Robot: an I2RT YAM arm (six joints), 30 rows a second.
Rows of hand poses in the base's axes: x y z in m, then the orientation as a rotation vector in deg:
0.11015 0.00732 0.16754 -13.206 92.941 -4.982
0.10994 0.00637 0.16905 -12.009 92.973 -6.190
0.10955 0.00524 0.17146 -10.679 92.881 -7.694
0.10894 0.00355 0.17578 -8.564 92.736 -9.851
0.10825 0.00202 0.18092 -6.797 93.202 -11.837
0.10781 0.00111 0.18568 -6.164 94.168 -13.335
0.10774 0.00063 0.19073 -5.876 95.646 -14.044
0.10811 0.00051 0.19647 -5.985 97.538 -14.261
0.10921 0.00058 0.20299 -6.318 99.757 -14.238
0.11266 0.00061 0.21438 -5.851 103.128 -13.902
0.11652 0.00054 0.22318 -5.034 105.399 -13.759
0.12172 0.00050 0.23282 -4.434 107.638 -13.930
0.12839 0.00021 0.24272 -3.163 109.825 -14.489
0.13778 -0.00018 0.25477 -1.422 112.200 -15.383
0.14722 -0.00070 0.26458 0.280 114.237 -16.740
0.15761 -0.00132 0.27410 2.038 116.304 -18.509
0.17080 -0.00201 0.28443 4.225 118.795 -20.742
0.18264 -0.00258 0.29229 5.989 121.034 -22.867
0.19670 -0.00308 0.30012 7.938 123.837 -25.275
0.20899 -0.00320 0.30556 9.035 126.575 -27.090
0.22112 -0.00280 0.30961 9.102 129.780 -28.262
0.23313 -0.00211 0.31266 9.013 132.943 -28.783
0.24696 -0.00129 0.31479 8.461 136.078 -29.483
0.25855 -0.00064 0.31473 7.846 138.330 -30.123
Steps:
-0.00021 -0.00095 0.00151 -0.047 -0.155 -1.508
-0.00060 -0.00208 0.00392 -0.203 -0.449 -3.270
-0.00121 -0.00377 0.00824 -0.305 -0.870 -5.935
-0.00190 -0.00530 0.01338 -0.524 -0.617 -8.331
-0.00234 -0.00621 0.01814 -1.131 0.245 -9.738
-0.00241 -0.00669 0.02319 -1.443 1.674 -10.482
-0.00204 -0.00681 0.02893 -1.684 3.555 -10.706
-0.00094 -0.00674 0.03545 -1.913 5.782 -10.669
0.00251 -0.00671 0.04684 -1.490 9.121 -11.051
0.00637 -0.00678 0.05564 -0.969 11.342 -11.670
0.01157 -0.00682 0.06528 -0.782 13.535 -12.330
0.01824 -0.00711 0.07518 -0.450 15.638 -13.622
0.02763 -0.00750 0.08723 -0.068 17.912 -15.402
0.03707 -0.00802 0.09704 0.004 19.857 -17.382
0.04746 -0.00864 0.10656 -0.155 21.846 -19.615
0.06065 -0.00933 0.11689 -0.377 24.278 -22.375
0.07249 -0.00990 0.12475 -0.770 26.500 -24.769
0.08655 -0.01040 0.13258 -1.258 29.323 -27.428
0.09884 -0.01052 0.13802 -1.859 32.099 -29.203
0.11097 -0.01012 0.14207 -2.654 35.329 -29.997
0.12298 -0.00943 0.14512 -3.138 38.503 -30.327
0.13681 -0.00861 0.14725 -3.977 41.649 -30.475
0.14840 -0.00796 0.14719 -4.773 43.913 -30.525

